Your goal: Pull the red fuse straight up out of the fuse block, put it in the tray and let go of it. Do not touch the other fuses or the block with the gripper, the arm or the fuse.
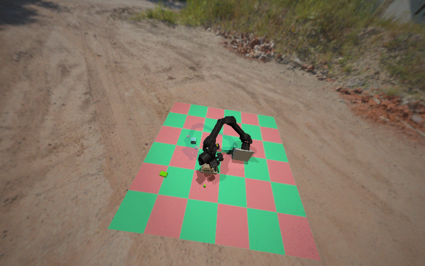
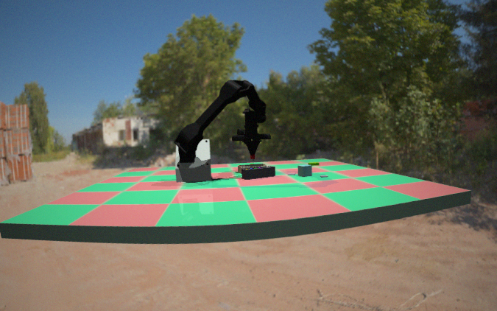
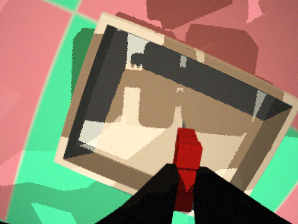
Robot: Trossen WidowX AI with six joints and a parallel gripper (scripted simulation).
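The red fuse lies 10 mm below my gripper tip. From my gripper tip the other things lie so: purple fuse: 200 mm to the right, 50 mm below; small green piece: 150 mm to the left, 70 mm below, 20 mm ahead; beige tray: 80 mm below.
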